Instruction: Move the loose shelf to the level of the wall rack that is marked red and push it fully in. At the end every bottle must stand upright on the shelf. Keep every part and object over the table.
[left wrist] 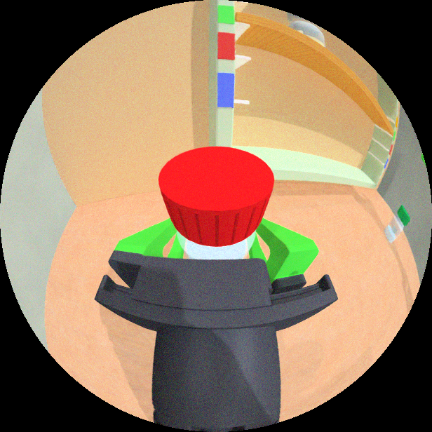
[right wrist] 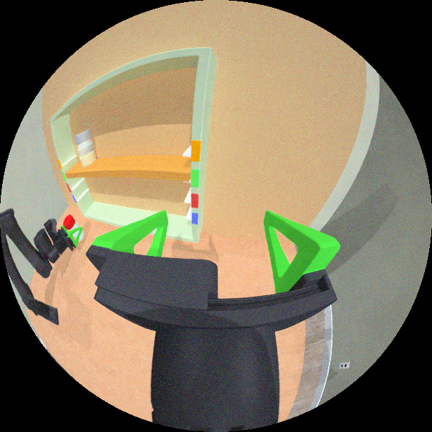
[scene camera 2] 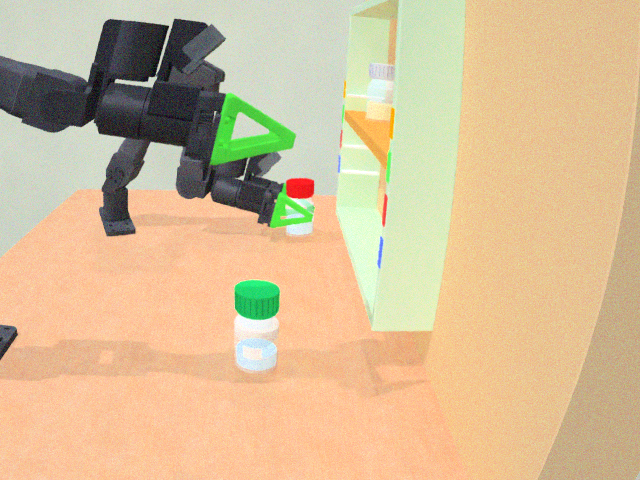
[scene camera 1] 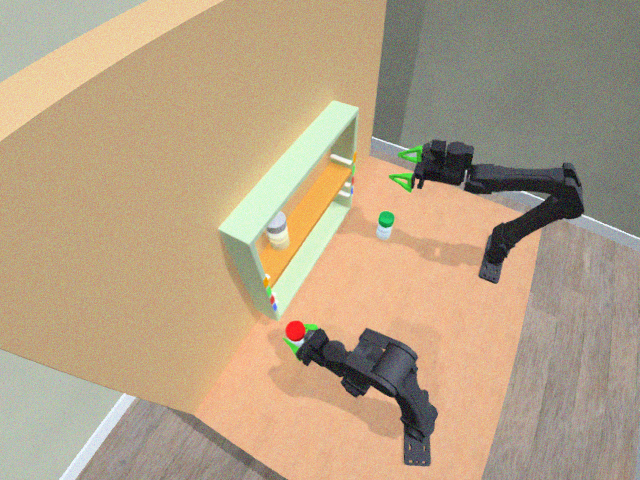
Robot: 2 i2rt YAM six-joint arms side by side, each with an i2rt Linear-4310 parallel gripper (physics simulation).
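Observation:
The orange shelf sits in the wall rack at the green-marked level, above the red marks. A grey-capped bottle stands upright near the shelf's left end in scene camera 1. My left gripper is shut on the red-capped bottle, upright beside the rack's near lower corner. A green-capped bottle stands on the table. My right gripper is open and empty, high over the table.
The pale green rack is fixed to the tan wall, with side walls, a bottom board and small white supports inside. The table runs up to this wall.

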